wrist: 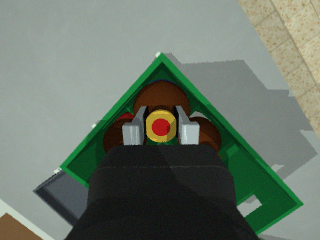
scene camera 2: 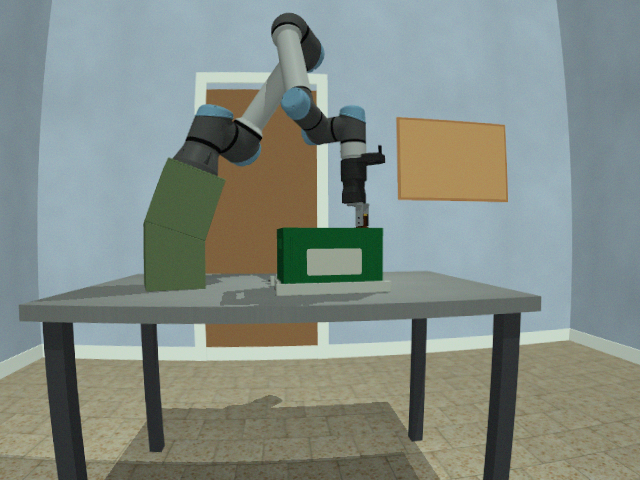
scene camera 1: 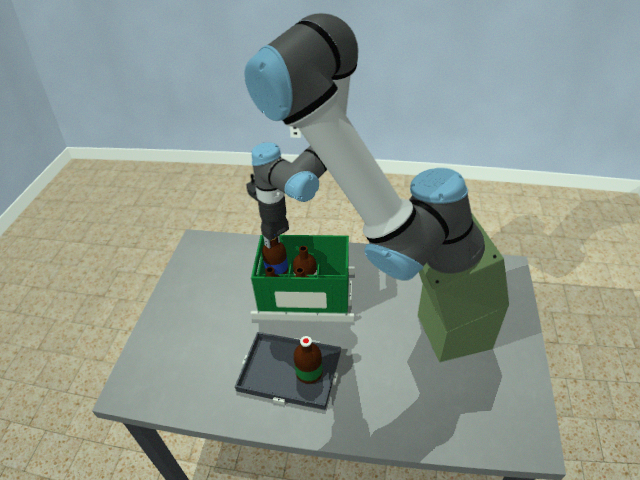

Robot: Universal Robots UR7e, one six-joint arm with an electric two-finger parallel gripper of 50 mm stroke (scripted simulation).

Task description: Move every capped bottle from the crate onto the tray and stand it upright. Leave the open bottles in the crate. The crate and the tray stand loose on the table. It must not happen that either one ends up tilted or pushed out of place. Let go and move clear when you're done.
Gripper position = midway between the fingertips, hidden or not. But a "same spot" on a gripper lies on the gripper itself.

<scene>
gripper: wrist; scene camera 2; scene camera 1 272, 243
crate: wrist; scene camera 2; scene camera 1 326, 292
same spot on crate: (wrist: 254, 176) = (scene camera 2: 282, 257)
same spot on gripper: (wrist: 134, 132) = (scene camera 2: 368, 204)
</scene>
